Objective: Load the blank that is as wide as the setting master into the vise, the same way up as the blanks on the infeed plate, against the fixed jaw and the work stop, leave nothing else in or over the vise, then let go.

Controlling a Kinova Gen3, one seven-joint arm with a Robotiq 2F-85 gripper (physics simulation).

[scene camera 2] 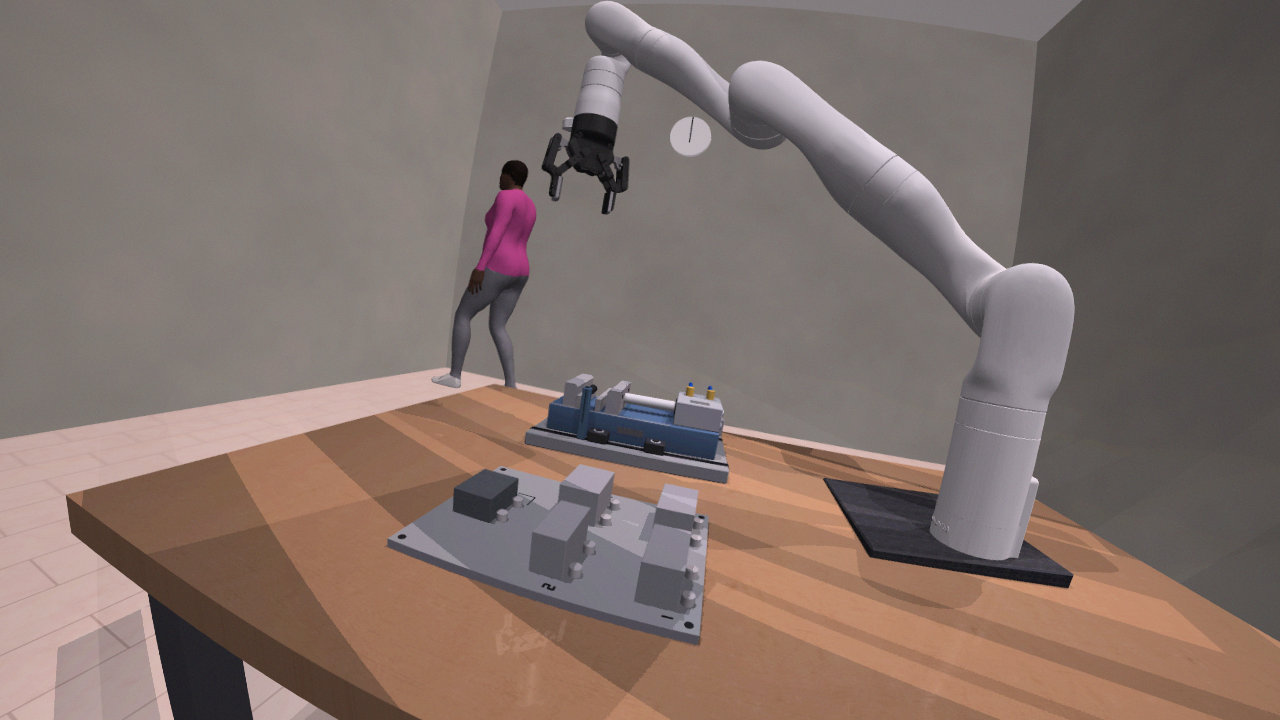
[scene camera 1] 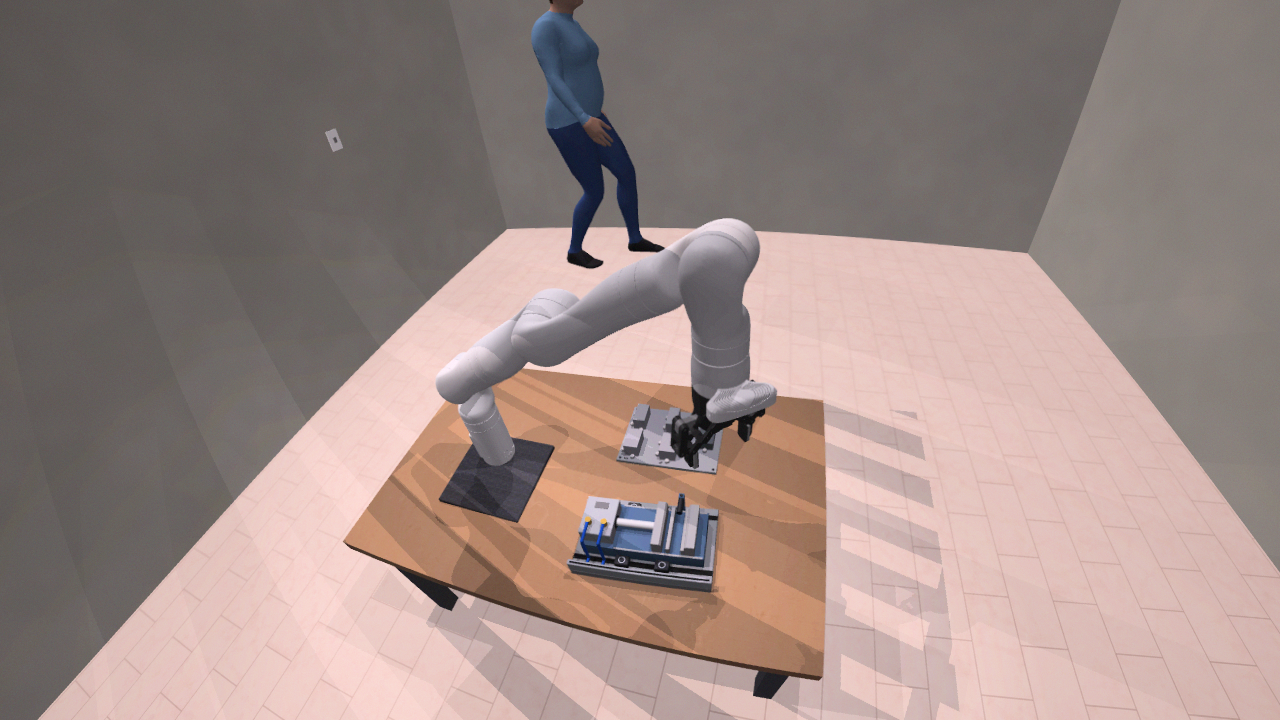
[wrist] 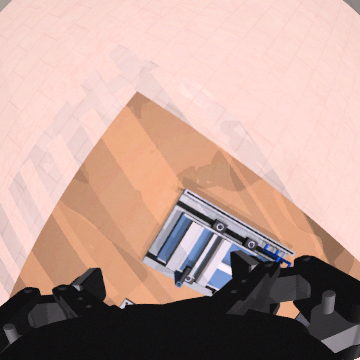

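Seen in the pictures: gripper, fingertip midpoint: (scene camera 2: 581, 207) (scene camera 1: 718, 450) (wrist: 166, 275); arm's base, origin of the base link: (scene camera 2: 968, 540) (scene camera 1: 499, 452).
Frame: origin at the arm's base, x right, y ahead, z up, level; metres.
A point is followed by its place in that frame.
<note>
My gripper (scene camera 1: 716, 445) @[x 0.142, y 0.615, z 0.362 m] (scene camera 2: 581, 204) @[x 0.142, y 0.615, z 0.362 m] (wrist: 166, 275) @[x 0.142, y 0.615, z 0.362 m] is open and empty, high above the table. The infeed plate (scene camera 1: 626, 459) @[x -0.067, y 0.348, z -0.004 m] (scene camera 2: 465, 550) @[x -0.244, y 0.504, z -0.005 m] bears several light grey blanks, among them a near tall one (scene camera 2: 559, 541) @[x -0.238, y 0.425, z 0.029 m], a back one (scene camera 2: 586, 492) @[x -0.148, y 0.438, z 0.029 m] and a right one (scene camera 2: 665, 568) @[x -0.234, y 0.344, z 0.029 m]. A dark grey block (scene camera 2: 485, 494) @[x -0.192, y 0.521, z 0.020 m], apparently the setting master, sits at its left; the gripper hides it in scene camera 1. The blue vise (scene camera 1: 635, 540) @[x 0.168, y 0.454, z 0.047 m] (scene camera 2: 653, 433) @[x 0.087, y 0.425, z 0.031 m] (wrist: 172, 240) @[x 0.117, y 0.584, z 0.047 m] shows no blank between its fixed jaw (scene camera 1: 690, 530) @[x 0.136, y 0.565, z 0.083 m] (wrist: 187, 246) and moving jaw (scene camera 1: 659, 526) @[x 0.142, y 0.502, z 0.083 m]. The work stop (scene camera 1: 681, 503) @[x 0.078, y 0.531, z 0.082 m] (scene camera 2: 586, 411) @[x 0.055, y 0.522, z 0.051 m] (wrist: 182, 276) @[x 0.077, y 0.530, z 0.083 m] stands upright beside the gap.
The vise's grey drive housing (scene camera 1: 601, 508) @[x 0.131, y 0.370, z 0.083 m] (scene camera 2: 698, 411) @[x 0.104, y 0.367, z 0.074 m] has blue hoses at the end nearer the arm base. The arm stands on a dark mat (scene camera 1: 483, 501) @[x 0.151, y 0.038, z -0.005 m] (scene camera 2: 859, 514) @[x 0.033, y 0.129, z -0.005 m] on the wooden table (scene camera 1: 760, 617) @[x 0.247, y 0.732, z -0.013 m] (scene camera 2: 268, 555) @[x -0.329, y 0.625, z -0.013 m] (wrist: 120, 175) @[x 0.153, y 0.758, z -0.013 m]. People stand beyond the table.
</note>
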